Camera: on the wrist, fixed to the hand. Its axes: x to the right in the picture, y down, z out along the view.
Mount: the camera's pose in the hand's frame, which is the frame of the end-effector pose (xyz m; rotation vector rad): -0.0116 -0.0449 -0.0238 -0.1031 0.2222 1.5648
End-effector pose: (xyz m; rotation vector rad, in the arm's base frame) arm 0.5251 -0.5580 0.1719 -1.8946 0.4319 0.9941
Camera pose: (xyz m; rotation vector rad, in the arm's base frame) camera 0.5578 -0.5564 0.2124 1.4931 -2.1563 -1.6805
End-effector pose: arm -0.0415 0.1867 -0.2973 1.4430 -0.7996 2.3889
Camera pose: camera -0.0327 0.2379 -0.3013 -0.1671 1.4031 -1.7235
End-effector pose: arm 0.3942 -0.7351 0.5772 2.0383 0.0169 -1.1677
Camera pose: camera 0.3885 -0.6847 0.5650 1.3623 -1.1414 0.0675
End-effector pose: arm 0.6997 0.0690 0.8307 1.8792 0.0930 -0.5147
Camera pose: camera 0.6827 0.1093 0.8024 1.3644 -1.0912 0.7534
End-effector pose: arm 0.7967 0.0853 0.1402 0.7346 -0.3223 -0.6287
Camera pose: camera 0.7805 0.0794 0.0910 0.2693 -0.5348 0.9044
